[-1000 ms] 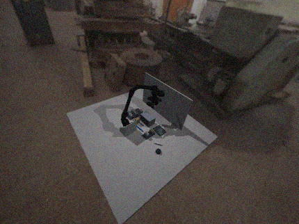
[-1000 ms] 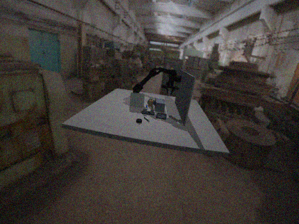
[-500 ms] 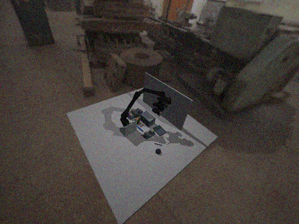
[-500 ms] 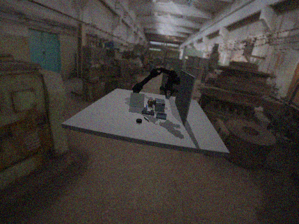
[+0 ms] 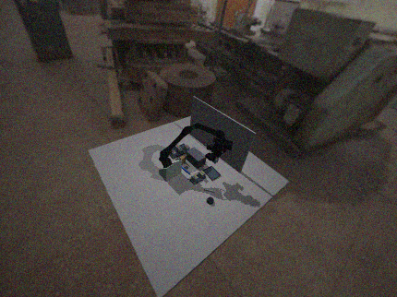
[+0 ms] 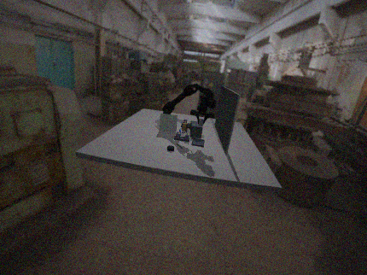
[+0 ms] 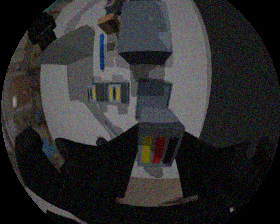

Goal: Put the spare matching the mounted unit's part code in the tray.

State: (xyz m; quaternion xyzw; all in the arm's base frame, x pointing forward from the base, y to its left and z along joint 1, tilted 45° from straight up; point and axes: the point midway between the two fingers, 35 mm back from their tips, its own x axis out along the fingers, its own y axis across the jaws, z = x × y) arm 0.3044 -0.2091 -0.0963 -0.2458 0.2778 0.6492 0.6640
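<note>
Right now the dark flat tray is 160 mm below my gripper tip. Round my gripper tip: thin small piece: 160 mm below, 140 mm behind, 120 mm to the right; then mounted unit: 200 mm to the left, 110 mm below, 10 mm behind; then white panel: 220 mm ahead, 180 mm to the left, 60 mm above.
</note>
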